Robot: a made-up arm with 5 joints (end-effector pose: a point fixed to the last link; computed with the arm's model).
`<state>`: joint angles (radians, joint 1 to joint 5).
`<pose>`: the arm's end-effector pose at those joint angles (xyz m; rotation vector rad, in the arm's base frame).
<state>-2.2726 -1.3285 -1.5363 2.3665 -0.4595</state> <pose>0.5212 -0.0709 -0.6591 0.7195 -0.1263 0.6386</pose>
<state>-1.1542 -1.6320 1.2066 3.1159 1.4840</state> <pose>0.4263 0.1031 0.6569 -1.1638 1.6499 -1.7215</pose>
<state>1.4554 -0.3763 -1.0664 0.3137 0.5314</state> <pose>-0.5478 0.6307 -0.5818 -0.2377 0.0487 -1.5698</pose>
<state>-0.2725 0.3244 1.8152 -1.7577 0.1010</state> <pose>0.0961 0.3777 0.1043 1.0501 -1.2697 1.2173</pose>
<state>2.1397 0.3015 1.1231 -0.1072 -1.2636</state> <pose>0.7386 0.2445 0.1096 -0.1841 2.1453 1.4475</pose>
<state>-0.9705 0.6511 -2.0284 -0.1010 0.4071</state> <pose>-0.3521 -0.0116 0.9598 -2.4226 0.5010 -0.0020</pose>
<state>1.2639 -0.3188 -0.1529 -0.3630 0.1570</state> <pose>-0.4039 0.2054 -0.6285 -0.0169 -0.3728 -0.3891</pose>
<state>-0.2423 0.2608 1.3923 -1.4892 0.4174</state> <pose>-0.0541 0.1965 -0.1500 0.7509 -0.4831 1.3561</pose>
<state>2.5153 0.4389 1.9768 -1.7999 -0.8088</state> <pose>-0.0134 0.2507 0.5086 1.5930 1.8957 -0.0619</pose>
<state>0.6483 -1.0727 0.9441 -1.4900 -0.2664</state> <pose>-0.0055 0.2587 -0.3013 0.8510 -0.8462 2.0566</pose>
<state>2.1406 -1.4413 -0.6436 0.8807 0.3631</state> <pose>-0.1449 0.1955 -0.9208 -0.1435 -0.9392 -1.4989</pose>
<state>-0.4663 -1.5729 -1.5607 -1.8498 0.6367</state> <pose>0.3492 0.1883 0.3170 2.2922 0.2503 -1.3002</pose>
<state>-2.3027 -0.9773 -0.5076 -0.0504 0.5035</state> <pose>1.0336 0.2119 -0.3119 0.6577 -0.9036 -2.7243</pose>
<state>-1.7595 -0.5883 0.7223 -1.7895 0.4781</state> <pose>0.1352 -0.1223 -0.0020 -1.0446 -0.7498 -2.1809</pose>
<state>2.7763 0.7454 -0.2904 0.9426 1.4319</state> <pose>0.7756 0.2972 0.8120 -2.3105 1.0460 0.4936</pose>
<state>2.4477 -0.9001 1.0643 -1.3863 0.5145</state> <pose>0.4491 0.0695 -0.1879 -0.6646 -1.1790 0.3346</pose>
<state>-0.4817 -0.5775 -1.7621 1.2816 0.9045</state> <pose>-0.2672 -0.8911 0.1048 -0.6690 -0.4423 -0.3616</pose>
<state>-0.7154 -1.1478 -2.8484 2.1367 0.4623</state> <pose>0.9266 -0.3879 0.1472 0.7055 -1.7862 0.3380</pose>
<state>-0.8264 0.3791 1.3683 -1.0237 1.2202</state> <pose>-0.2333 -0.2267 0.0057 0.5141 0.9978 1.5465</pose>
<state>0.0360 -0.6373 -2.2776 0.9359 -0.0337</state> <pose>-0.4854 -0.8262 0.3294 -1.6047 -1.5194 -0.2064</pose>
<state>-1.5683 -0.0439 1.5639 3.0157 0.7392</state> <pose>0.2867 0.3998 0.6686 -1.1202 1.4387 -2.5396</pose>
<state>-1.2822 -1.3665 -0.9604 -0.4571 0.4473</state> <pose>0.9899 0.0585 0.0555 -0.9961 -0.1268 2.7182</pose>
